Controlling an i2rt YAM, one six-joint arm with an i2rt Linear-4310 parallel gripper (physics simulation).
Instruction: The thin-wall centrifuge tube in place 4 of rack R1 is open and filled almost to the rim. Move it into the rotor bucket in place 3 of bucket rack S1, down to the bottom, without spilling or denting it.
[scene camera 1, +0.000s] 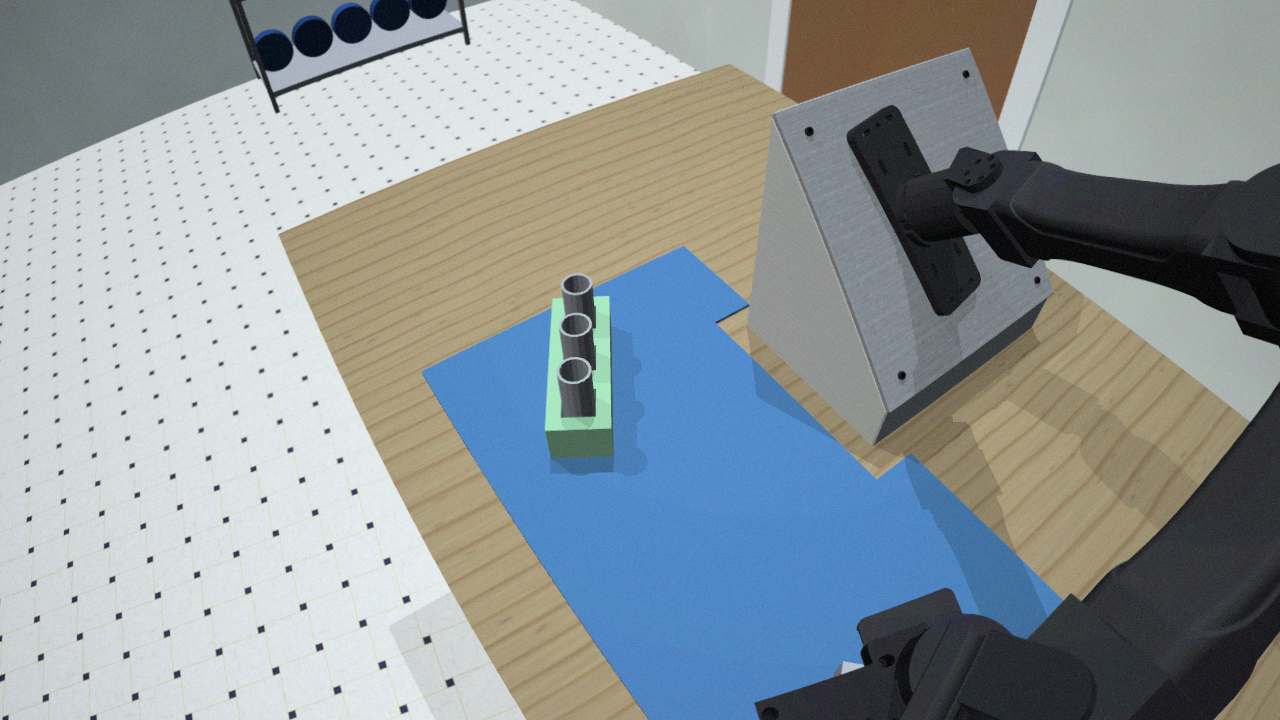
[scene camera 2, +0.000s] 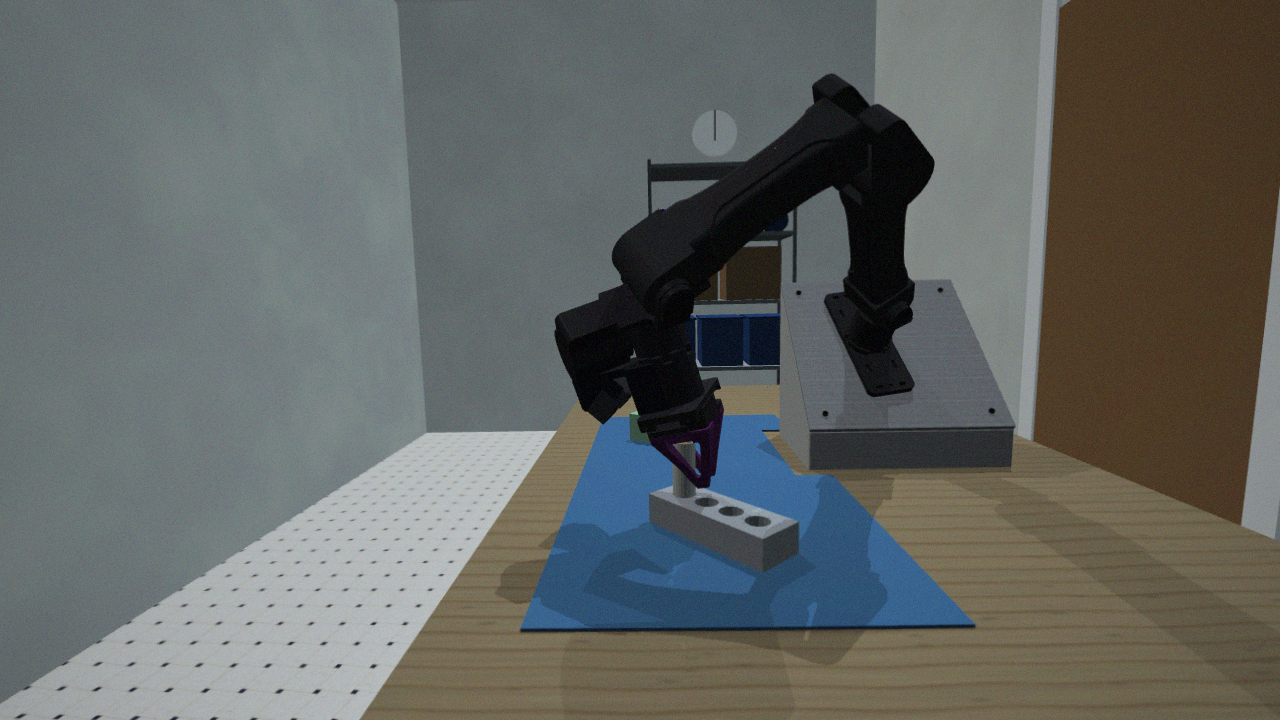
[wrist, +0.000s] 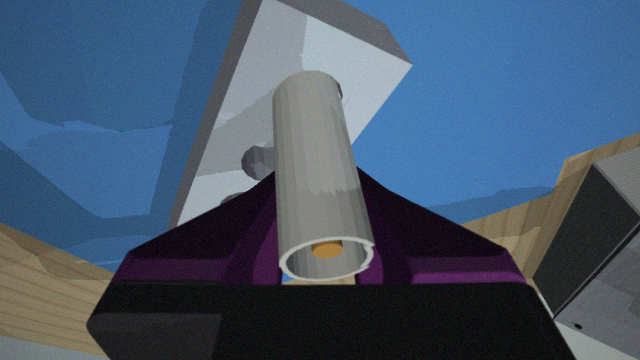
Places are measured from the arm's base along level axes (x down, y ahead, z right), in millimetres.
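Pixels of known places: gripper, between the fingertips: (scene camera 2: 706, 481) (wrist: 318, 179); arm's base, origin of its link: (scene camera 1: 914, 212) (scene camera 2: 865, 341).
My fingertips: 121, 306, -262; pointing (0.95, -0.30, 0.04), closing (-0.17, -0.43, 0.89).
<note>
Ahead of a thing's pixels: the offset from my fingertips to its middle, as dx, dy, dz. Level surfaces: height alone.
The pale, open centrifuge tube @[-2, +24, +9] (scene camera 2: 684, 474) (wrist: 320, 160) stands upright in the end hole of the light grey rack R1 @[+33, -6, -31] (scene camera 2: 707, 534) (wrist: 370, 60). Orange shows inside its mouth in the wrist view; the rim looks slightly uneven at its right edge. My gripper (scene camera 2: 703, 480) (wrist: 318, 179) is shut on the tube, one purple finger on each side; the fingertips are hidden behind it in the wrist view. The pale green bucket rack S1 @[+26, -13, +415] (scene camera 1: 580, 443) (scene camera 2: 638, 428) holds three dark grey, open rotor buckets in a row: a near one @[-1, +21, +372] (scene camera 1: 577, 395), a middle one @[-1, -13, +415] (scene camera 1: 578, 347) and a far one @[-1, -47, +459] (scene camera 1: 578, 306).
Three empty holes of R1 lie in a row beside the tube. Both racks stand on the blue mat @[dx +49] (scene camera 1: 707, 537) (scene camera 2: 716, 608) on the wooden table @[dx +52] (scene camera 1: 501, 179). The arm's sloped metal base block (scene camera 1: 805, 259) (scene camera 2: 908, 447) stands at the mat's right side.
</note>
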